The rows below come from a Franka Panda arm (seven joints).
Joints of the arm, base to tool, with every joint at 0 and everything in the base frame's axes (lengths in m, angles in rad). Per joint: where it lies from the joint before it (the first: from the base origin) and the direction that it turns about. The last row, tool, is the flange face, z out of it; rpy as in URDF.
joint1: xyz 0 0 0.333 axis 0 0 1
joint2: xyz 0 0 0 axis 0 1 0
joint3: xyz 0 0 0.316 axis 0 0 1
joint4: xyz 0.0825 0 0 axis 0 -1 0
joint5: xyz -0.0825 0 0.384 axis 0 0 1
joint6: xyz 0 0 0 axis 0 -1 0
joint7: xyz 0.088 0 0 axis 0 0 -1
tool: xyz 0 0 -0.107 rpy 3.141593 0 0
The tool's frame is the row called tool.
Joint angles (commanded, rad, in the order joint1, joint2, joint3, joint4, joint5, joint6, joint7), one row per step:
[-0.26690, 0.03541, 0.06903, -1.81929, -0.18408, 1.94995, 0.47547]
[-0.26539, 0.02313, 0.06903, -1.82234, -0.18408, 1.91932, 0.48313]
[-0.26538, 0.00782, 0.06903, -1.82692, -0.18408, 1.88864, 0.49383]
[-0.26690, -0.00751, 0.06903, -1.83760, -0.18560, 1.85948, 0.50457]
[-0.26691, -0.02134, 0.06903, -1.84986, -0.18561, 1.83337, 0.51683]
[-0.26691, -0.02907, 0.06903, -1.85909, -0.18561, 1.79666, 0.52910]
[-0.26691, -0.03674, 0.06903, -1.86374, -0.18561, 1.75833, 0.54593]
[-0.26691, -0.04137, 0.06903, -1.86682, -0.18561, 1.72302, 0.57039]
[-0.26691, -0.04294, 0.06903, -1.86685, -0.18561, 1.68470, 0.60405]
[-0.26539, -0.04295, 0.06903, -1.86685, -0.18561, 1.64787, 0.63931]
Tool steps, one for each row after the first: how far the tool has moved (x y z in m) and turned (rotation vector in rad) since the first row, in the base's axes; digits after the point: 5 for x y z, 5 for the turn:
[-0.00551, 0.00148, 0.00273, 0.00217, 0.01958, -0.01133]
[-0.01205, 0.00232, 0.00644, 0.00388, 0.03722, -0.02722]
[-0.01947, 0.00238, 0.00734, 0.00487, 0.05961, -0.04411]
[-0.02634, 0.00338, 0.00687, 0.00731, 0.08151, -0.06085]
[-0.03294, 0.00402, 0.00362, 0.01161, 0.11672, -0.07949]
[-0.03925, 0.00460, 0.00252, 0.01487, 0.14829, -0.10295]
[-0.04456, 0.00502, 0.00087, 0.01740, 0.17701, -0.13339]
[-0.04936, 0.00526, -0.00109, 0.01909, 0.20711, -0.17339]
[-0.05361, 0.00625, -0.00361, 0.01940, 0.23706, -0.21315]

